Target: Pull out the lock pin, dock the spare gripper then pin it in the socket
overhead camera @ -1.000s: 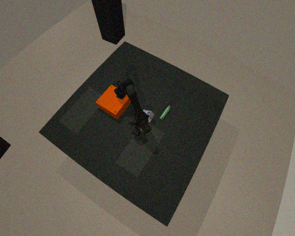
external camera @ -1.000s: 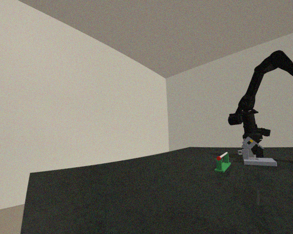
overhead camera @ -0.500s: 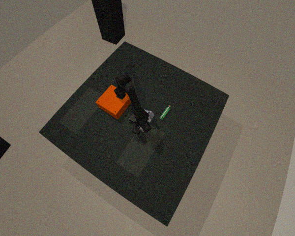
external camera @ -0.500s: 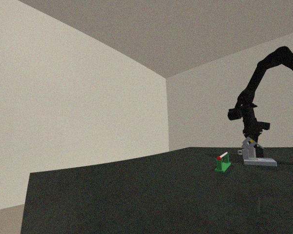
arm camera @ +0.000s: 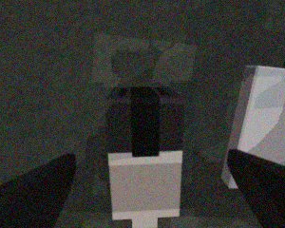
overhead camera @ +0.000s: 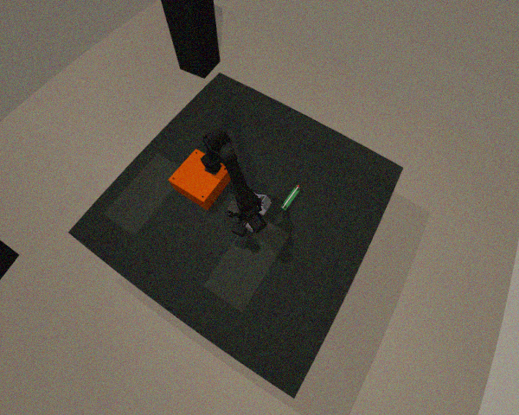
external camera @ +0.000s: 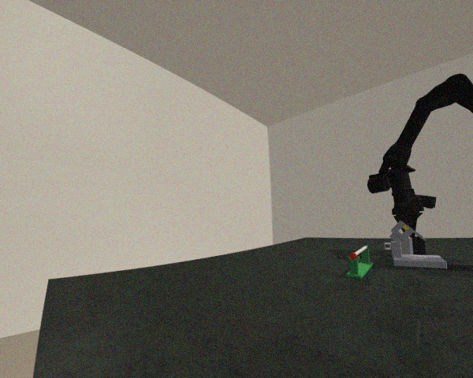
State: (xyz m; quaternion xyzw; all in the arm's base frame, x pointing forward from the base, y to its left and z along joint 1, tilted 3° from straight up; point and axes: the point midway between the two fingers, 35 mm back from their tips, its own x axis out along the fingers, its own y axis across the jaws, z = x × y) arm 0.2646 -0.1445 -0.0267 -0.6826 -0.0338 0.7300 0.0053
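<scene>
My gripper tip is 30 mm above the spare gripper and 20 mm short of it. The rest, counted from my gripper tip: green stand: 230 mm to the left, 130 mm ahead, 40 mm below; grey mount: 120 mm to the left, 20 mm ahead, 10 mm below.
</scene>
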